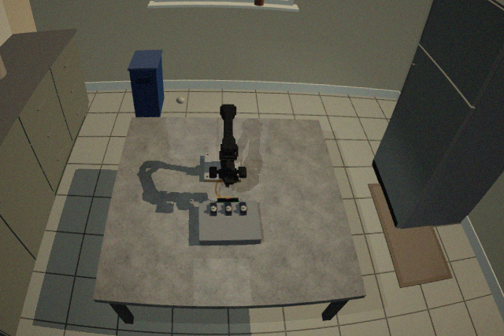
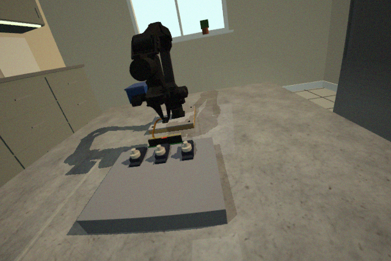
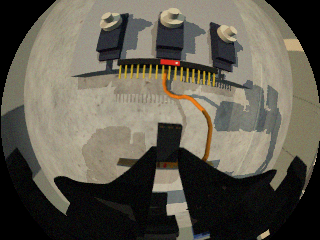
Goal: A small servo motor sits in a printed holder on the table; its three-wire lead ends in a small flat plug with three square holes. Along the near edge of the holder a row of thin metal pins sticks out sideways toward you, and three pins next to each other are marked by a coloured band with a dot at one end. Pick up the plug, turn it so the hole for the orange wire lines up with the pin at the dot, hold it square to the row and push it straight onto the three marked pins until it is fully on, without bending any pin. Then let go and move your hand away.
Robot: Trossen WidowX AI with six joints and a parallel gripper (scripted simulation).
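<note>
Now: the red band 80 mm ahead of my gripper tip, 10 mm to the right of it and 30 mm below it. The rest, counted from my gripper tip: pin strip 80 mm ahead, 10 mm to the right, 40 mm below; grey printed holder 240 mm ahead, 20 mm to the right, 80 mm below.
</note>
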